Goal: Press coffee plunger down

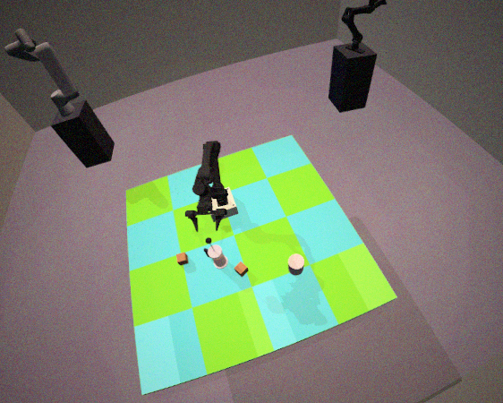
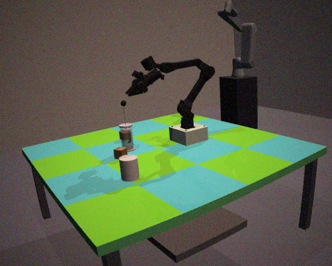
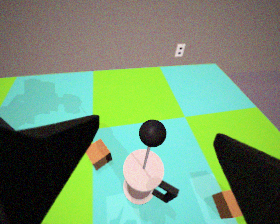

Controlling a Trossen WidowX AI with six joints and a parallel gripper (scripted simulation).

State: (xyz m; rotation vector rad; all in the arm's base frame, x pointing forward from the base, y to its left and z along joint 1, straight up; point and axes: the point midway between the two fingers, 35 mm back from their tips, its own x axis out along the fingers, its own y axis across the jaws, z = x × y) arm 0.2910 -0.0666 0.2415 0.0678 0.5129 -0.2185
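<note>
Now: gripper tip 1 cm short of the coffee press, 2 cm to the left of it and 18 cm above it.
</note>
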